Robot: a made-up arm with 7 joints.
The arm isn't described. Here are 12 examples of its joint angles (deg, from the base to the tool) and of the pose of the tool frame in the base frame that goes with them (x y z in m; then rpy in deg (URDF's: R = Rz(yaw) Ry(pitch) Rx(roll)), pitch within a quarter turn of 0, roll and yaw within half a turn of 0).
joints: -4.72 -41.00 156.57 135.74 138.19 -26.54 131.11
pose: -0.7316 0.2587 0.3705 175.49 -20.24 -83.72
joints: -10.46 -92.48 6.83 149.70 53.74 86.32 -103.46
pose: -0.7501 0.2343 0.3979 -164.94 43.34 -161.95
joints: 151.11 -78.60 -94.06 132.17 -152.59 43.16 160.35
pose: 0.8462 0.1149 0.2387 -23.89 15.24 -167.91
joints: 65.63 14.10 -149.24 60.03 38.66 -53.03 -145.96
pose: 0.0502 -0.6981 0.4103 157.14 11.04 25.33
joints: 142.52 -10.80 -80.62 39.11 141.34 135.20 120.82
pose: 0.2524 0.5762 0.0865 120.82 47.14 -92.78
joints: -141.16 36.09 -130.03 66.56 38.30 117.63 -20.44
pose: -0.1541 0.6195 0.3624 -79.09 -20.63 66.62
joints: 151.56 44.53 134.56 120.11 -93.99 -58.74 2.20
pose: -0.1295 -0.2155 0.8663 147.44 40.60 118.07
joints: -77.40 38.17 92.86 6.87 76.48 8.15 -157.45
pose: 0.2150 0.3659 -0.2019 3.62 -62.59 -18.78
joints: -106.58 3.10 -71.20 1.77 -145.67 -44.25 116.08
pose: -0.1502 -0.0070 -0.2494 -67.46 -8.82 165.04
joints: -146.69 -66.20 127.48 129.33 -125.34 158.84 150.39
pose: 0.6674 0.0892 0.2266 -83.66 72.21 -3.03
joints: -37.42 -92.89 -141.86 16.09 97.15 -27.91 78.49
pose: 0.1357 -0.4245 -0.2224 92.09 -64.12 162.01
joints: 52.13 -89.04 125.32 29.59 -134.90 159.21 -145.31
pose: -0.2499 0.3608 -0.1188 120.44 -16.82 39.35
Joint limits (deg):
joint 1: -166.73..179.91
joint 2: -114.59..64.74
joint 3: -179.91..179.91
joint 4: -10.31..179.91
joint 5: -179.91..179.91
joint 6: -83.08..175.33
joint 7: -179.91..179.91
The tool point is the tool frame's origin. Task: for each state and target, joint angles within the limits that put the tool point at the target. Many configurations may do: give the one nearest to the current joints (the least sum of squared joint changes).
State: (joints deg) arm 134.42 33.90 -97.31 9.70 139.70 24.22 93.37
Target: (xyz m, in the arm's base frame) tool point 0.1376 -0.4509 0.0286
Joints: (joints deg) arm 101.82 62.35 -104.20 -10.31 154.75 -21.71 99.09
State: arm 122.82 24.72 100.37 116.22 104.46 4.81 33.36
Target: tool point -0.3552 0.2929 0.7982
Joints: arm 104.08 31.31 93.91 148.24 106.19 -16.85 33.84
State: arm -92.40 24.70 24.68 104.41 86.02 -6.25 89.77
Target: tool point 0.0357 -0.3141 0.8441
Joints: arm -94.85 -10.86 23.24 122.52 91.56 -35.99 92.46
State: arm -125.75 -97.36 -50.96 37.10 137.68 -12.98 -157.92
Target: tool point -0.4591 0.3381 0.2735
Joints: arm -155.85 -92.25 -66.64 36.31 137.92 -31.02 -158.51
